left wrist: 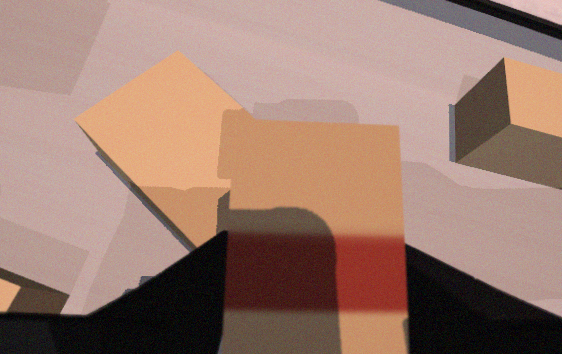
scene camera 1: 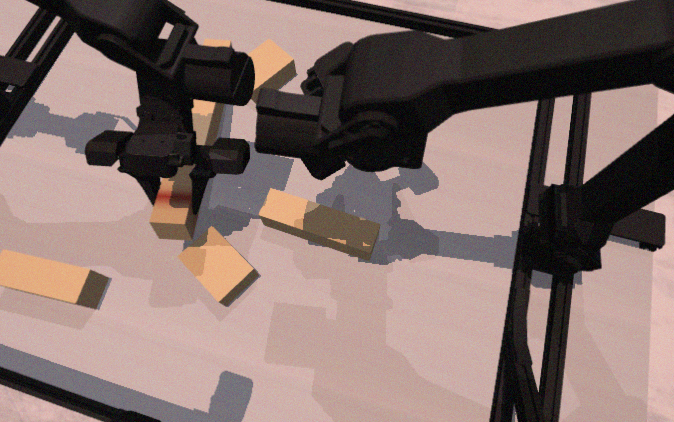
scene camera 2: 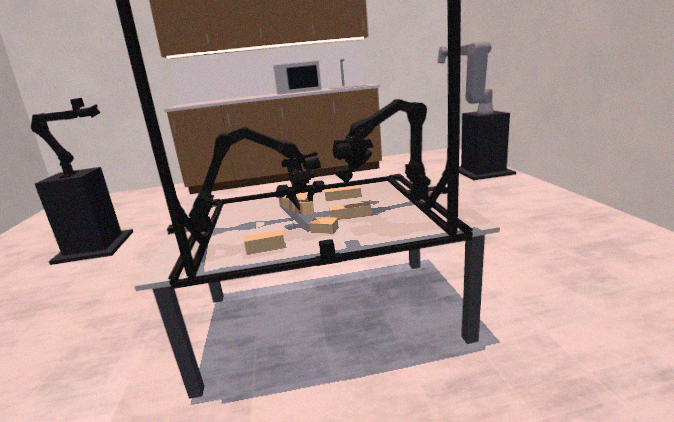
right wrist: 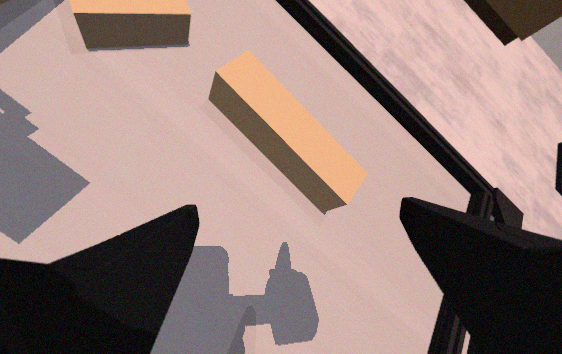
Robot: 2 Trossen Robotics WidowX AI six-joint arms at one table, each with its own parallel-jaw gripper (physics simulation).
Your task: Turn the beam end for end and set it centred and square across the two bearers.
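Where they show: left gripper, fingertip midpoint: (left wrist: 305, 246) (scene camera 1: 177, 212) (scene camera 2: 305, 208); right gripper, fingertip midpoint: (right wrist: 299, 210); left arm's base, origin of the base link: (scene camera 2: 202, 229); right arm's base, origin of the base link: (scene camera 1: 547, 250) (scene camera 2: 420, 197).
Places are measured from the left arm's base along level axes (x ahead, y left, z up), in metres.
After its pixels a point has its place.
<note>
The long wooden beam (scene camera 1: 202, 125) @[x 0.397, y 0.030, z 0.060 m] (scene camera 2: 306, 208) @[x 0.420, y -0.136, z 0.071 m] (left wrist: 315, 170) @[x 0.424, y -0.117, z 0.089 m] has a red band near its near end. My left gripper (scene camera 1: 175, 205) @[x 0.418, y -0.104, z 0.060 m] (left wrist: 305, 246) @[x 0.418, y -0.104, z 0.060 m] is shut on it by that band. The beam runs away toward the back, partly hidden by the left arm in scene camera 1; its far end's markings are hidden. One short block, a likely bearer (scene camera 1: 220, 265) @[x 0.486, y -0.150, z 0.019 m] (scene camera 2: 324, 225) @[x 0.475, y -0.183, z 0.013 m] (left wrist: 160, 130) @[x 0.491, y -0.148, z 0.019 m], lies turned askew beside the red-banded end. The other short block (scene camera 1: 272, 65) @[x 0.441, y 0.189, z 0.019 m] (right wrist: 131, 31) @[x 0.446, y 0.166, z -0.001 m] lies near the far end. My right gripper (right wrist: 299, 210) @[x 0.633, y 0.088, z 0.115 m] is open and empty, raised above the table.
A long plain block (scene camera 1: 320, 222) @[x 0.600, y -0.054, z 0.025 m] (scene camera 2: 350, 211) @[x 0.594, y -0.073, z 0.010 m] lies right of the beam. Another (scene camera 2: 343, 193) @[x 0.611, y 0.173, z 0.008 m] (right wrist: 292, 130) @[x 0.611, y 0.187, z 0.025 m] lies at the back right, and a third (scene camera 1: 42, 277) @[x 0.263, y -0.234, z 0.031 m] (scene camera 2: 264, 242) @[x 0.258, y -0.257, z 0.015 m] (left wrist: 537, 105) @[x 0.304, y -0.224, z 0.031 m] at the front left. The right arm's wrist is close to the left arm's in scene camera 1.
</note>
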